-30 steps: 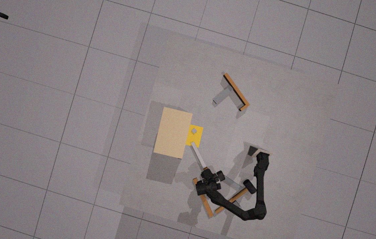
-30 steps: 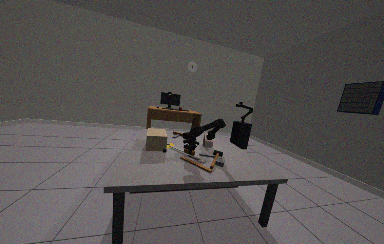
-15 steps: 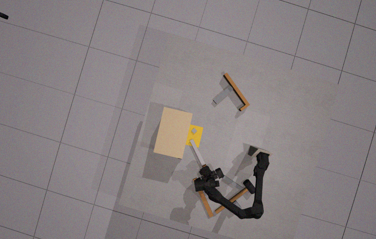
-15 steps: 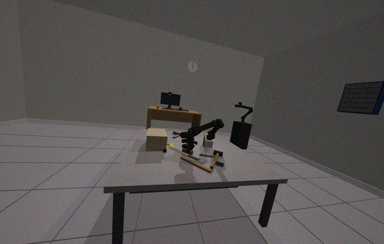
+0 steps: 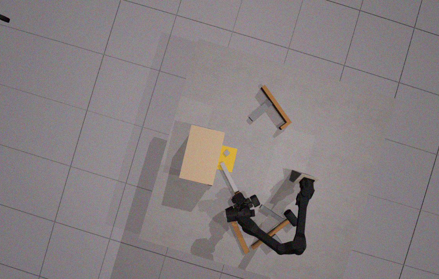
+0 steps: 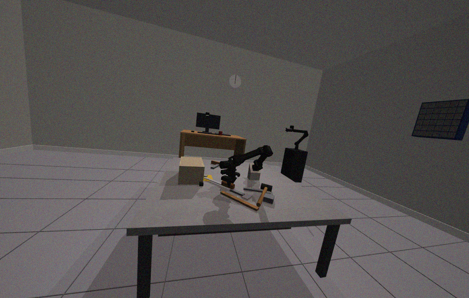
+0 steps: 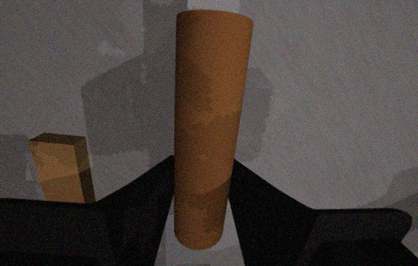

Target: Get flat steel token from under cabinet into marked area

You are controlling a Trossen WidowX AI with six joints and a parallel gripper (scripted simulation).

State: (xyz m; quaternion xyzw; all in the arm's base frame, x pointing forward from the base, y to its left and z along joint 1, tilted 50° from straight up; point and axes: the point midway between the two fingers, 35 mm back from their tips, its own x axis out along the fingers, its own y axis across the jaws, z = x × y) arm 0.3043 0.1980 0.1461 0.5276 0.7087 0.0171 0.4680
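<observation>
My gripper tip is now 10 cm to the right of the grey l-shaped bracket, 7 cm past it and 2 cm above it. Also, from my gripper tip: grey block: 25 cm behind, 18 cm to the left; then wooden stick: 18 cm to the left, 2 cm below, 2 cm behind; then grey steel token: 27 cm to the right, 17 cm ahead, 2 cm below.
</observation>
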